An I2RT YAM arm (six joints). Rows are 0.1 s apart.
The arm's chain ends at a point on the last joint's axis. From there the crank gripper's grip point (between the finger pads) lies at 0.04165 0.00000 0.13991 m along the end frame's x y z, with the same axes.
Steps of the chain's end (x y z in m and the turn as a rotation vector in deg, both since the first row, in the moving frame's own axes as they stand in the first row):
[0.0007, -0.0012, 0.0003, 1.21, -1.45, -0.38]
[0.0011, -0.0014, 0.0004, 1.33, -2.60, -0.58]
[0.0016, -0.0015, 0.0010, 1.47, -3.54, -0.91]
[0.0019, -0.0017, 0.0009, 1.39, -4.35, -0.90]
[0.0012, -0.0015, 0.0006, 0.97, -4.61, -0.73]
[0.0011, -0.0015, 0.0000, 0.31, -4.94, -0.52]
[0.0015, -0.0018, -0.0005, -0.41, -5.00, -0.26]
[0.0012, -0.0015, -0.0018, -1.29, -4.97, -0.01]
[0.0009, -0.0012, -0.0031, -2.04, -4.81, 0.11]
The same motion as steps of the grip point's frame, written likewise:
[-0.0029, -0.0044, 0.0013, 1.21, -1.45, -0.38]
[-0.0053, -0.0051, 0.0021, 1.33, -2.60, -0.58]
[-0.0072, -0.0057, 0.0032, 1.47, -3.54, -0.91]
[-0.0089, -0.0057, 0.0036, 1.39, -4.35, -0.90]
[-0.0102, -0.0044, 0.0035, 0.97, -4.61, -0.73]
[-0.0111, -0.0026, 0.0031, 0.31, -4.94, -0.52]
[-0.0109, -0.0009, 0.0026, -0.41, -5.00, -0.26]
[-0.0111, 0.0017, 0.0012, -1.29, -4.97, -0.01]
[-0.0110, 0.0039, -0.0002, -2.04, -4.81, 0.11]

